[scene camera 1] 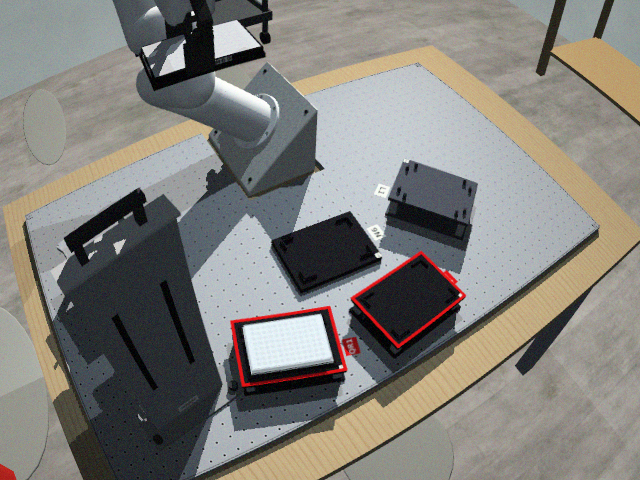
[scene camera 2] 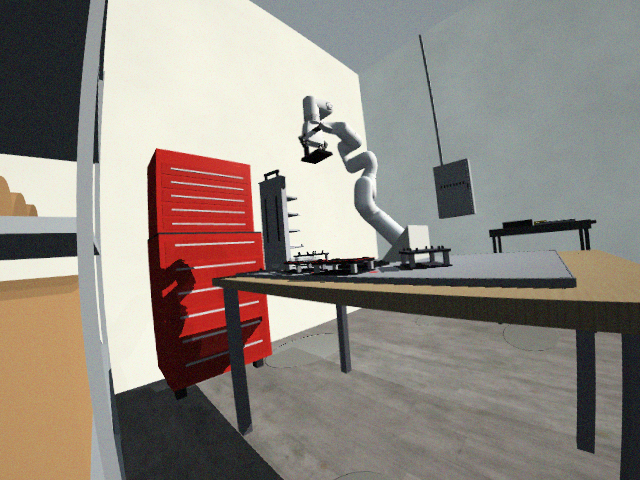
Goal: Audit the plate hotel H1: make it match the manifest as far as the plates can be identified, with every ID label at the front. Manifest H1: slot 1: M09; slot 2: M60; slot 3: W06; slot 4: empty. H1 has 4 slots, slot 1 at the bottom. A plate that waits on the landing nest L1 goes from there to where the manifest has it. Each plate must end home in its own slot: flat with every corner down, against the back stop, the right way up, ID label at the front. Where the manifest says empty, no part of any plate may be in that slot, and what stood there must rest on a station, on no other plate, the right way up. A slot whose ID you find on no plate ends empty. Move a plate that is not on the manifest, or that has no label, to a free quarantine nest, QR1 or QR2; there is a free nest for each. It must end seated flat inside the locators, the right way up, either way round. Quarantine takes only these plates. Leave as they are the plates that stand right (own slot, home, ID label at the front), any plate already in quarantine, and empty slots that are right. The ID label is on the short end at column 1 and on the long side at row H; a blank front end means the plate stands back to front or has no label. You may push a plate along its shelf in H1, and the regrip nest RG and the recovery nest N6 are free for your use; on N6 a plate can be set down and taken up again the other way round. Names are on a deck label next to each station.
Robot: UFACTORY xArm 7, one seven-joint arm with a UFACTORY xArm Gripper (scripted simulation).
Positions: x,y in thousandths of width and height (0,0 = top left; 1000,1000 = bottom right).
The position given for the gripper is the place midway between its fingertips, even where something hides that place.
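The gripper can be seen both in scene camera 1 (296,111) and in scene camera 2 (491,328).
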